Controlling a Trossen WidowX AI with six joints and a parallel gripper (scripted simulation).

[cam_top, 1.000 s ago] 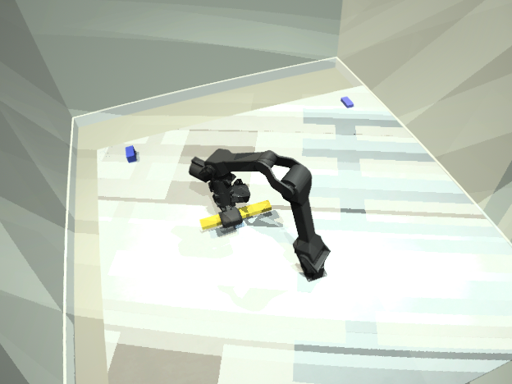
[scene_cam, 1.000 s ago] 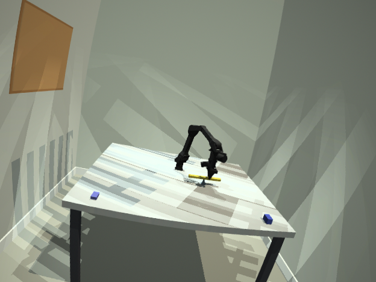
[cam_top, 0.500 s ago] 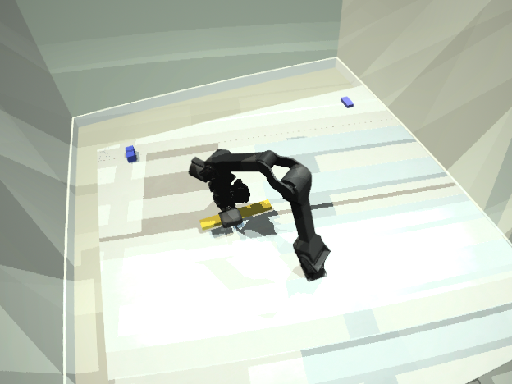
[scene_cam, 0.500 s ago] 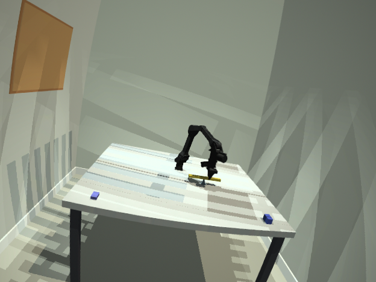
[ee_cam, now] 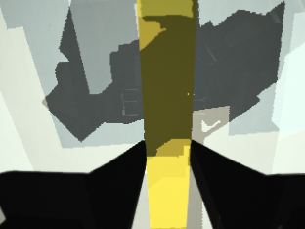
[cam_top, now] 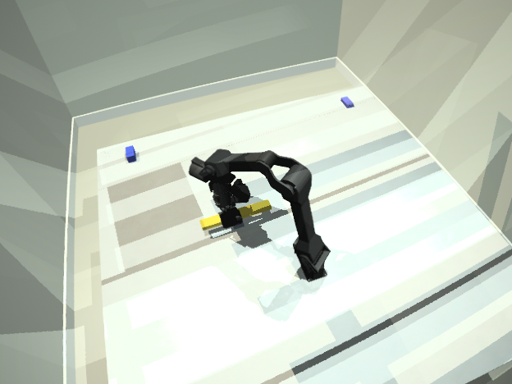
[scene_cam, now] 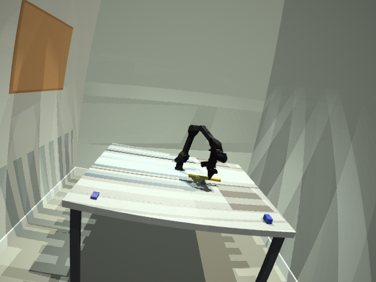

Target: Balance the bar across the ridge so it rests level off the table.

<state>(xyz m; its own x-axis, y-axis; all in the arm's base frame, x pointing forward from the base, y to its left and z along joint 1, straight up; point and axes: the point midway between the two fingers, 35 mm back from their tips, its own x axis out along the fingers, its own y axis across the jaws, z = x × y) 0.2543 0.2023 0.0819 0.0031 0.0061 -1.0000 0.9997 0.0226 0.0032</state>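
The bar lies 3 cm to the right of my gripper tip.
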